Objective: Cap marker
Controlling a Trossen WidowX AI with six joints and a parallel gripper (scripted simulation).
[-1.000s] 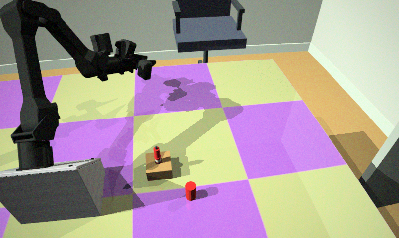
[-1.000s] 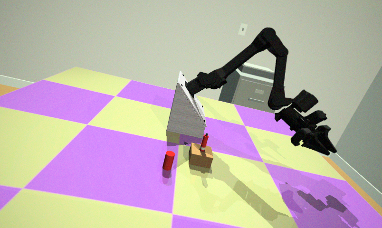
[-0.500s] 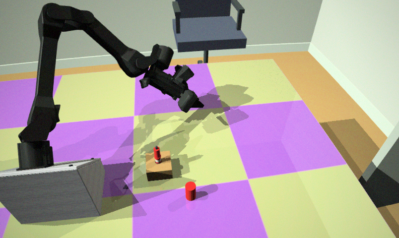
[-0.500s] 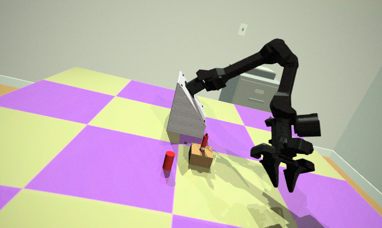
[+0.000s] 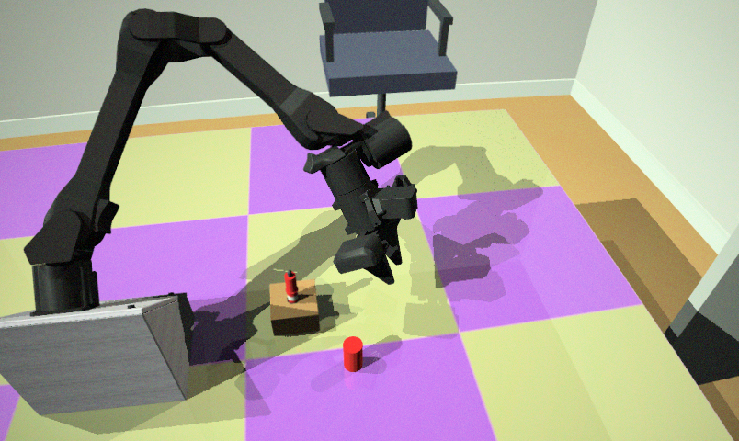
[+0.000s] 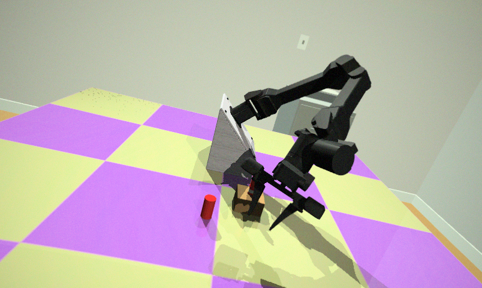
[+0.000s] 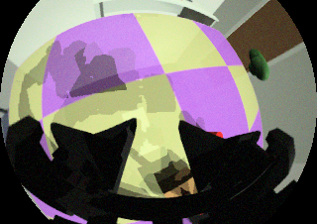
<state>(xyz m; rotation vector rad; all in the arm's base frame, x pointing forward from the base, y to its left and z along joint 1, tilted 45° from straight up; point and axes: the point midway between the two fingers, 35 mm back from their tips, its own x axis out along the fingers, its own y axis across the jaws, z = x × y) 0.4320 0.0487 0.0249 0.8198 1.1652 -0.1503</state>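
Right now the red cap is 10 cm to the right of my gripper tip, 9 cm behind it and 4 cm below it. Also, from my gripper tip: tan holder block: 16 cm behind, 5 cm below, 1 cm to the left; white band: 16 cm behind, 2 cm below, 1 cm to the left.
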